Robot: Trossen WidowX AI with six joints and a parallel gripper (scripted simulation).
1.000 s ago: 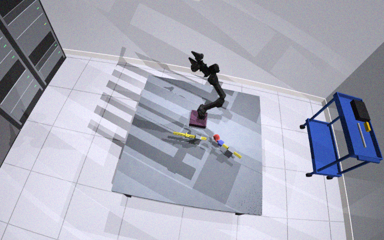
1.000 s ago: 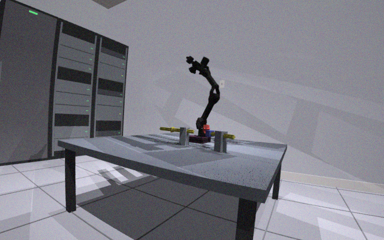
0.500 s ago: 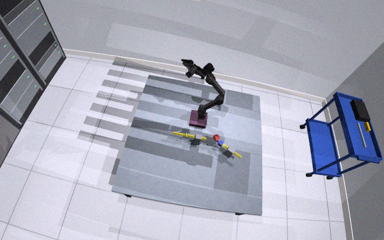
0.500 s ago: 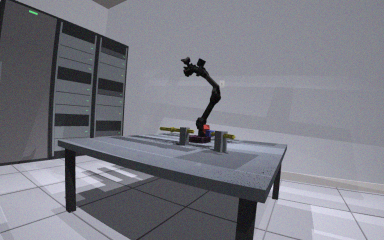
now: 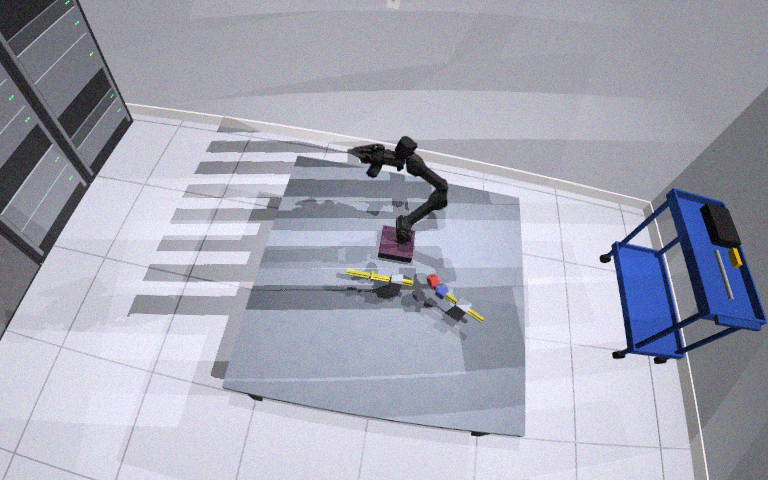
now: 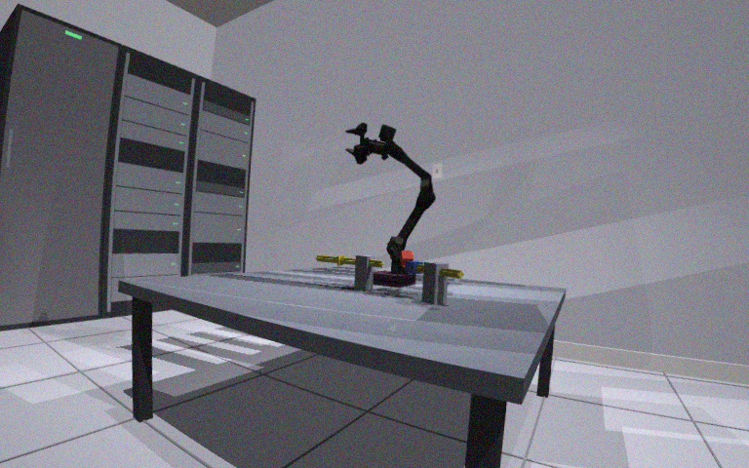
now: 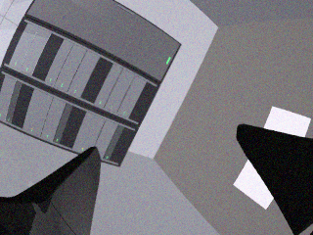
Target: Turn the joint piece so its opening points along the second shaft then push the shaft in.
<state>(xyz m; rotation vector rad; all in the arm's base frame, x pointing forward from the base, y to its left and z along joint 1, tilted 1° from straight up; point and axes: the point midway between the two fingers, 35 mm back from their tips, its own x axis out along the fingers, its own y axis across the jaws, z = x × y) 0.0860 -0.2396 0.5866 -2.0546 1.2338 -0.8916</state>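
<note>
My gripper tip is 52 cm above the red joint piece, 47 cm to the right of it and 13 cm short of it.
</note>
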